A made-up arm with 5 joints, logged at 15 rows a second.
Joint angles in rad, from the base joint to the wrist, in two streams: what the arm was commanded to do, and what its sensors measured. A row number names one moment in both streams.
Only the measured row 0 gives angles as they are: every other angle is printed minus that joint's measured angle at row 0.
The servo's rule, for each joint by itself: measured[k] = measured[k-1] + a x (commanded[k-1-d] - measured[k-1]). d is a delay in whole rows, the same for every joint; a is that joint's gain. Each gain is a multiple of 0.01, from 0.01 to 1. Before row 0 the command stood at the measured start. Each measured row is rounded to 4 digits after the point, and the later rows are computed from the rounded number. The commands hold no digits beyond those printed.
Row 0, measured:
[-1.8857, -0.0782, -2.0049, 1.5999, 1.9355]
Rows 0 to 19, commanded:
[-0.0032, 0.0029, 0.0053, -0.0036, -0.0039]
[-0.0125, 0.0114, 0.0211, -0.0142, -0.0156]
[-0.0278, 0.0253, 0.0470, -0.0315, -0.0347]
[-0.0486, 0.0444, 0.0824, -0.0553, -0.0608]
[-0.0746, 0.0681, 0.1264, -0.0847, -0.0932]
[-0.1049, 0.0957, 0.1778, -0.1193, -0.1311]
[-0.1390, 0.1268, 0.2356, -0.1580, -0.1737]
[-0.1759, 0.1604, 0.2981, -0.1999, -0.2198]
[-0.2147, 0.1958, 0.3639, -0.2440, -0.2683]
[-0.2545, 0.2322, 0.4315, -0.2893, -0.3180]
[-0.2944, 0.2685, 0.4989, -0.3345, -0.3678]
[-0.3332, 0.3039, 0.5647, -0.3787, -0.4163]
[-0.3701, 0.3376, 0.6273, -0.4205, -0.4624]
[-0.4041, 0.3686, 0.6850, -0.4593, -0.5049]
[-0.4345, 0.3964, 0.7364, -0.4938, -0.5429]
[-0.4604, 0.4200, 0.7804, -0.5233, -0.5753]
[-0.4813, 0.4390, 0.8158, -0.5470, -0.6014]
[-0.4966, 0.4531, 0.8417, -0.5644, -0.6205]
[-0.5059, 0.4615, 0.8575, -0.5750, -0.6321]
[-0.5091, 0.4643, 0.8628, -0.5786, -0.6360]
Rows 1 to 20, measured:
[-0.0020, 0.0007, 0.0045, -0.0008, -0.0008]
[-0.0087, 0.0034, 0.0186, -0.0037, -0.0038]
[-0.0209, 0.0089, 0.0427, -0.0098, -0.0100]
[-0.0386, 0.0178, 0.0764, -0.0198, -0.0202]
[-0.0616, 0.0304, 0.1189, -0.0341, -0.0348]
[-0.0893, 0.0467, 0.1690, -0.0528, -0.0541]
[-0.1211, 0.0667, 0.2256, -0.0759, -0.0780]
[-0.1562, 0.0901, 0.2872, -0.1032, -0.1064]
[-0.1936, 0.1165, 0.3524, -0.1342, -0.1388]
[-0.2326, 0.1454, 0.4196, -0.1683, -0.1746]
[-0.2722, 0.1762, 0.4870, -0.2049, -0.2132]
[-0.3112, 0.2081, 0.5530, -0.2431, -0.2538]
[-0.3489, 0.2405, 0.6162, -0.2821, -0.2955]
[-0.3842, 0.2725, 0.6747, -0.3211, -0.3374]
[-0.4164, 0.3035, 0.7271, -0.3591, -0.3785]
[-0.4446, 0.3326, 0.7724, -0.3952, -0.4179]
[-0.4681, 0.3592, 0.8093, -0.4286, -0.4546]
[-0.4863, 0.3827, 0.8368, -0.4585, -0.4878]
[-0.4988, 0.4024, 0.8544, -0.4841, -0.5167]
[-0.5054, 0.4179, 0.8615, -0.5049, -0.5406]
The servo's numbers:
d 0
a 0.64 0.25 0.85 0.22 0.20

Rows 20 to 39, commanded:
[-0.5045, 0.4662, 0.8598, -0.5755, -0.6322]
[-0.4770, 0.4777, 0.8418, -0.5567, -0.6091]
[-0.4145, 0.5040, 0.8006, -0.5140, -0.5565]
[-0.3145, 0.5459, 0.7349, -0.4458, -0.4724]
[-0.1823, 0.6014, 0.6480, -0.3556, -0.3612]
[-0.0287, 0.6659, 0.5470, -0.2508, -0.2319]
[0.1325, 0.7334, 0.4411, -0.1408, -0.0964]
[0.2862, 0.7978, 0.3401, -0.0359, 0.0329]
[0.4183, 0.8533, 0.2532, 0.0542, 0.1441]
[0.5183, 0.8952, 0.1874, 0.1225, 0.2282]
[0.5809, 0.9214, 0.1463, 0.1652, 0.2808]
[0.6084, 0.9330, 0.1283, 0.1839, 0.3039]
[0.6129, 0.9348, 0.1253, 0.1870, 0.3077]
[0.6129, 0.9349, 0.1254, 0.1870, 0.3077]
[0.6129, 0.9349, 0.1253, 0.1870, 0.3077]
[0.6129, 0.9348, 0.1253, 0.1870, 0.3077]
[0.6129, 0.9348, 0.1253, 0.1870, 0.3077]
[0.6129, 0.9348, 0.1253, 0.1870, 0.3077]
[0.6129, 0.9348, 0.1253, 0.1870, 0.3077]
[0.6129, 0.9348, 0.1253, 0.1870, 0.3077]
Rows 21 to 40, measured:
[-0.5048, 0.4300, 0.8601, -0.5204, -0.5589]
[-0.4870, 0.4419, 0.8445, -0.5284, -0.5689]
[-0.4406, 0.4574, 0.8072, -0.5252, -0.5664]
[-0.3599, 0.4795, 0.7457, -0.5077, -0.5476]
[-0.2462, 0.5100, 0.6627, -0.4742, -0.5103]
[-0.1070, 0.5490, 0.5644, -0.4251, -0.4546]
[0.0463, 0.5951, 0.4596, -0.3626, -0.3830]
[0.1998, 0.6458, 0.3580, -0.2907, -0.2998]
[0.3396, 0.6977, 0.2689, -0.2148, -0.2110]
[0.4540, 0.7471, 0.1996, -0.1406, -0.1232]
[0.5352, 0.7907, 0.1543, -0.0733, -0.0424]
[0.5820, 0.8263, 0.1322, -0.0167, 0.0269]
[0.6018, 0.8534, 0.1263, 0.0281, 0.0831]
[0.6089, 0.8738, 0.1255, 0.0631, 0.1280]
[0.6115, 0.8891, 0.1253, 0.0904, 0.1639]
[0.6124, 0.9005, 0.1253, 0.1117, 0.1927]
[0.6127, 0.9091, 0.1253, 0.1283, 0.2157]
[0.6128, 0.9155, 0.1253, 0.1412, 0.2341]
[0.6129, 0.9203, 0.1253, 0.1513, 0.2488]
[0.6129, 0.9239, 0.1253, 0.1592, 0.2606]

